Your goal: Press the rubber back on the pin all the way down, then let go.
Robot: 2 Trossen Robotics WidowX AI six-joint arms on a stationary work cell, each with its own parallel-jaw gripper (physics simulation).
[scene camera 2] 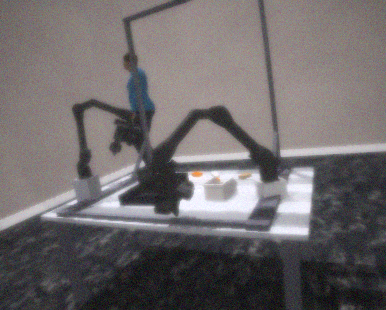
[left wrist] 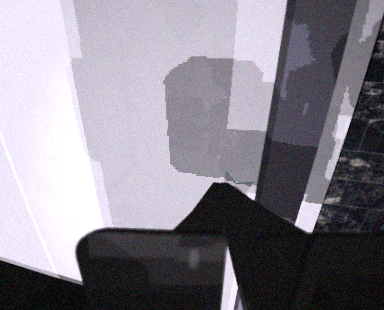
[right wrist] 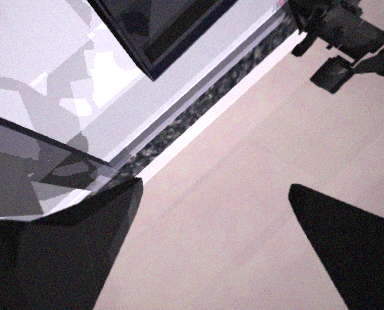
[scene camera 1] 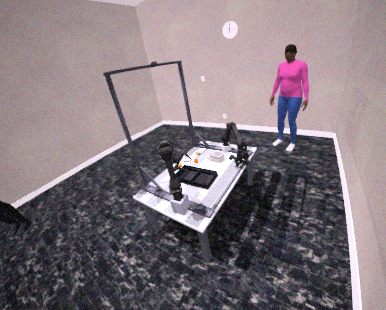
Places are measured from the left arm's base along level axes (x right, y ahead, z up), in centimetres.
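Pixels of known places: left gripper, fingertip midpoint: (scene camera 2: 176, 215) (left wrist: 219, 189) (scene camera 1: 237, 167); right gripper, fingertip midpoint: (scene camera 2: 116, 149) (right wrist: 215, 187) (scene camera 1: 189, 165); left arm's base, origin of the base link: (scene camera 2: 269, 179) (scene camera 1: 225, 144); right arm's base, origin of the base link: (scene camera 2: 85, 177) (scene camera 1: 178, 197).
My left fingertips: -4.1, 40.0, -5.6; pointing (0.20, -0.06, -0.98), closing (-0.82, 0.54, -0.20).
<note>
Ahead of a thing's pixels: the offset from my left fingertips to its middle, as dx, dy, dz. Level surfaces: height alone.
My left gripper (scene camera 1: 239, 161) (scene camera 2: 170, 210) (left wrist: 219, 189) is shut, with nothing held between its fingers. Its tips point down onto the white table {dz -1.6} (scene camera 1: 222, 181) (left wrist: 129, 129) near the table's edge. A sliver of the pin's green star-shaped base {+0.1, +1.2, -1.1} (left wrist: 237, 182) shows just past the closed tips. The pin and the pink rubber are hidden under the fingers. My right gripper (scene camera 1: 185, 156) (scene camera 2: 115, 147) (right wrist: 215, 187) is open and empty. It hangs high in the air, far from the pin, and looks past the table edge at the wall.
A black tray {+41.4, +6.5, +1.0} (scene camera 1: 214, 173) (scene camera 2: 130, 197) (right wrist: 138, 66) lies mid-table. A white box {+18.4, -22.5, +2.0} (scene camera 1: 217, 156) (scene camera 2: 219, 190) and small orange pieces (scene camera 1: 195, 160) (scene camera 2: 196, 174) lie behind it. A dark rail (left wrist: 283, 138) runs beside the pin. A metal frame (scene camera 1: 121, 114) (scene camera 2: 268, 77) spans the table. Two people (scene camera 1: 291, 92) (scene camera 2: 137, 89) are in the room.
</note>
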